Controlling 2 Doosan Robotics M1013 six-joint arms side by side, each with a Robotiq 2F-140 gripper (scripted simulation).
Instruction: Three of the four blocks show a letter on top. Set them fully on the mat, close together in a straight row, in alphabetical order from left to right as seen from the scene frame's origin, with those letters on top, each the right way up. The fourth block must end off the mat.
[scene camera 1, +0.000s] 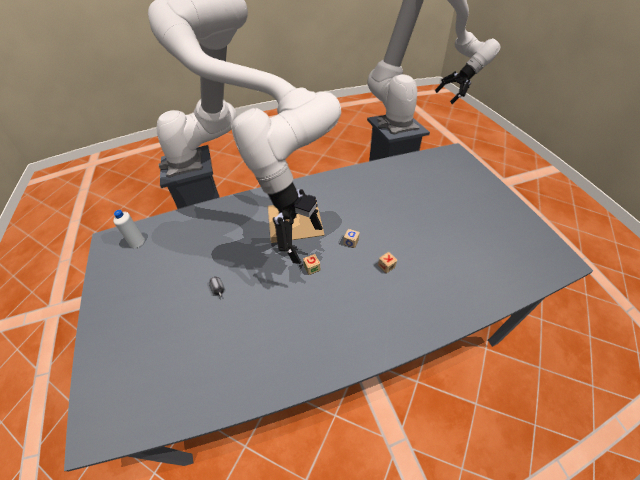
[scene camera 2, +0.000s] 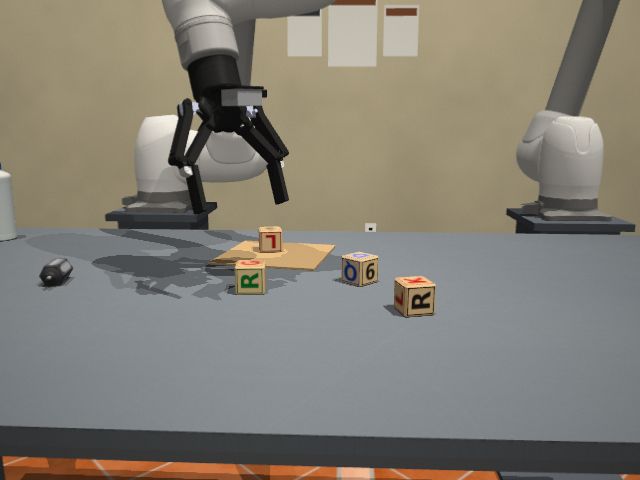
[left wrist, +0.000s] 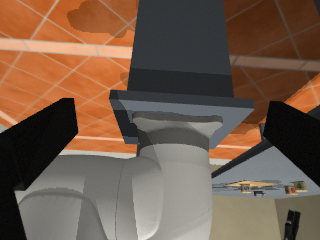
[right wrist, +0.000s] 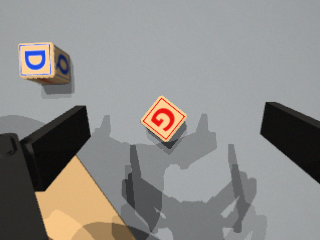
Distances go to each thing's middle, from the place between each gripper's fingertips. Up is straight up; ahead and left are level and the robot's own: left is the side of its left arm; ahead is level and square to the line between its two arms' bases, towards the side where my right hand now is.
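From my right hand (scene camera 2: 243, 207), the mat (scene camera 2: 296, 256) is 24 cm behind, 1 cm to the left and 14 cm below. Counting from that same right hand, the d block (scene camera 2: 360, 269) is 7 cm behind, 18 cm to the left and 12 cm below, while the k block (scene camera 2: 413, 296) is 7 cm ahead, 26 cm to the left and 12 cm below. The g block (scene camera 2: 250, 275) is 1 cm to the left of my right hand and 12 cm below it, and going by its middle, the g block is nearer to my right hand than to my left hand.
As for my left hand, the k block is 94 cm ahead of it, 80 cm to the right and 10 cm below, and the g block is 87 cm ahead of it, 105 cm to the right and 10 cm below. The d block is 80 cm ahead of my left hand, 88 cm to the right of it and 10 cm below it, and the mat is 62 cm ahead of that hand, 105 cm to the right and 12 cm below.
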